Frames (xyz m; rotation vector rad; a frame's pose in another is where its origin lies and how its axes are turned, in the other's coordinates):
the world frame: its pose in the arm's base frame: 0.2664 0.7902 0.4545 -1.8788 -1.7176 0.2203
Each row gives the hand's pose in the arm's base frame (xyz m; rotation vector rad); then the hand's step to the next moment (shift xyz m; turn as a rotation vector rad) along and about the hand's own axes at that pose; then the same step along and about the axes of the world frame.
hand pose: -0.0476 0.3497 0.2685 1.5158 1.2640 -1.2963
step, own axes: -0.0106 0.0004 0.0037 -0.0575 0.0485 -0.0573
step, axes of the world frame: -0.0031 -0.0053 -0.0094 0.0571 0.0184 -0.0731
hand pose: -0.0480 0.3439 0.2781 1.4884 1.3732 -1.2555
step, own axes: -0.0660 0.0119 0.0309 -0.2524 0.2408 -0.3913
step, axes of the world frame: -0.0305 -0.0195 -0.0644 0.3900 0.1082 -0.3332
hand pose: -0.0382 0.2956 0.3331 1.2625 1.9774 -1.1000
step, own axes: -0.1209 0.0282 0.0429 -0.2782 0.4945 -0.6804
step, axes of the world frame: -0.0546 0.0337 -0.1146 0.7276 0.2680 -0.4285
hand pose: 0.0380 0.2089 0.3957 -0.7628 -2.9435 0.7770
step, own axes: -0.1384 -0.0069 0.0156 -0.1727 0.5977 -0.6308
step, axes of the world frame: -0.0522 0.0978 -0.0846 0.7915 0.2761 -0.2867
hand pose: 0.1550 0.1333 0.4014 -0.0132 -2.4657 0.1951
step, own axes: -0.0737 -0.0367 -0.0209 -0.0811 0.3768 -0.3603
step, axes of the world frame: -0.0307 0.0745 -0.0269 0.4856 0.1415 -0.1502
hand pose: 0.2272 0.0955 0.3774 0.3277 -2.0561 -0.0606
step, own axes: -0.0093 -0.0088 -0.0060 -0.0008 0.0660 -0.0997
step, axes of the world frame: -0.0052 0.0130 -0.0017 0.0966 0.0318 -0.0629
